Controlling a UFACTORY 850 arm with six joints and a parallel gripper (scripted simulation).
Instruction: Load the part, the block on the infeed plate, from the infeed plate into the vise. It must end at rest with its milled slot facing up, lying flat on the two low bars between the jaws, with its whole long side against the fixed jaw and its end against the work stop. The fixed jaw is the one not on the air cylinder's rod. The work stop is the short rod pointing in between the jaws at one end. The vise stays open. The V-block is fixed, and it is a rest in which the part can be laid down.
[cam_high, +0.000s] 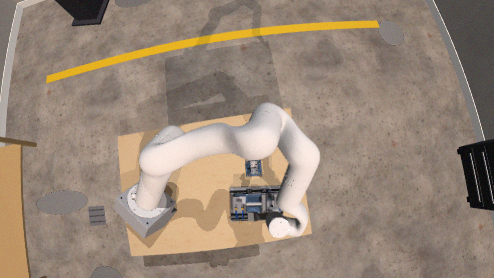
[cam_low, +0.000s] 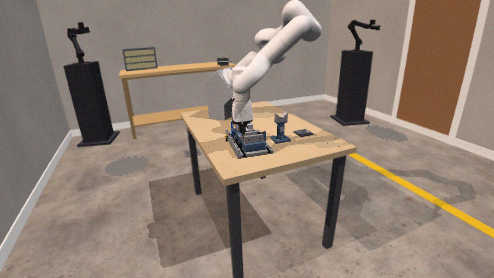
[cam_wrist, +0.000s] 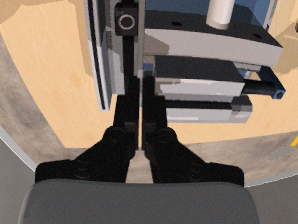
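Now: hand 4 cm past the grey vise jaw, 5 cm to the right of it and 4 cm above it. The rest, counted from my hand: white cylinder rod 9 cm behind, 4 cm to the left, 4 cm below; work stop 1 cm behind, 10 cm to the left, 3 cm below; part 4 cm to the left, 2 cm below.
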